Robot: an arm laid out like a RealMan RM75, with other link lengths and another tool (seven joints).
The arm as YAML. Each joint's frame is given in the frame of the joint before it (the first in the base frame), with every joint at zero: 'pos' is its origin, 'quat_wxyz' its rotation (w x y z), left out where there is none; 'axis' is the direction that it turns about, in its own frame. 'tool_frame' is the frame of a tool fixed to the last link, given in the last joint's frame.
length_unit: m
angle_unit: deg
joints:
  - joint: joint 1
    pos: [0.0, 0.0, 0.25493]
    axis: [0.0, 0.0, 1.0]
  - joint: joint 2
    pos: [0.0, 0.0, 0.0]
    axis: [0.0, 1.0, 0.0]
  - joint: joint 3
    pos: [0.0, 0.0, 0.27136]
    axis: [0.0, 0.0, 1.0]
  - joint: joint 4
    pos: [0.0, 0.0, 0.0]
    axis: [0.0, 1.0, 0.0]
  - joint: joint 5
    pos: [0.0, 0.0, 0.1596]
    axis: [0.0, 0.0, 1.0]
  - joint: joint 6
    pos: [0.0, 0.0, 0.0]
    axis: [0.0, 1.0, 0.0]
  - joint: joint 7
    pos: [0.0, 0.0, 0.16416]
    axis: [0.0, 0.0, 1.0]
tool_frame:
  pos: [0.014, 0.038, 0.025]
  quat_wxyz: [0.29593, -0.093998, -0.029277, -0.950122]
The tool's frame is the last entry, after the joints.
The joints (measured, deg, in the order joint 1, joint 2, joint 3, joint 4, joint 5, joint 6, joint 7), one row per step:
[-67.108 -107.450 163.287 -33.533 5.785 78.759 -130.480]
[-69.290 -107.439 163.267 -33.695 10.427 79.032 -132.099]
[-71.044 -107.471 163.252 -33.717 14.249 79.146 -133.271]
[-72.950 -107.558 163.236 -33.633 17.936 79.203 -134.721]
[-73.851 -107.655 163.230 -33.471 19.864 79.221 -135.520]
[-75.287 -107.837 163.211 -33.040 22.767 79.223 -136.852]
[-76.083 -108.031 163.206 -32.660 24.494 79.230 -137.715]
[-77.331 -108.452 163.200 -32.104 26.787 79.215 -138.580]
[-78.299 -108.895 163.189 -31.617 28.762 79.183 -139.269]
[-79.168 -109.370 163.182 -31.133 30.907 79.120 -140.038]
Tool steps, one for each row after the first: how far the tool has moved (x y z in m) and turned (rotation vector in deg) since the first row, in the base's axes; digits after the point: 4 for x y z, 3 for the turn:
[0.0043 0.0000 -0.0040 -2.242 3.037 0.459]
[0.0073 -0.0003 -0.0072 -3.979 5.703 0.750]
[0.0119 -0.0001 -0.0103 -5.548 8.201 1.085]
[0.0137 -0.0006 -0.0124 -6.447 9.480 1.348]
[0.0173 -0.0015 -0.0163 -7.861 11.354 1.704]
[0.0192 -0.0027 -0.0195 -8.842 12.427 1.969]
[0.0234 -0.0047 -0.0251 -10.298 13.994 1.818]
[0.0261 -0.0071 -0.0303 -11.591 15.394 1.708]
[0.0274 -0.0099 -0.0354 -12.891 16.968 1.779]

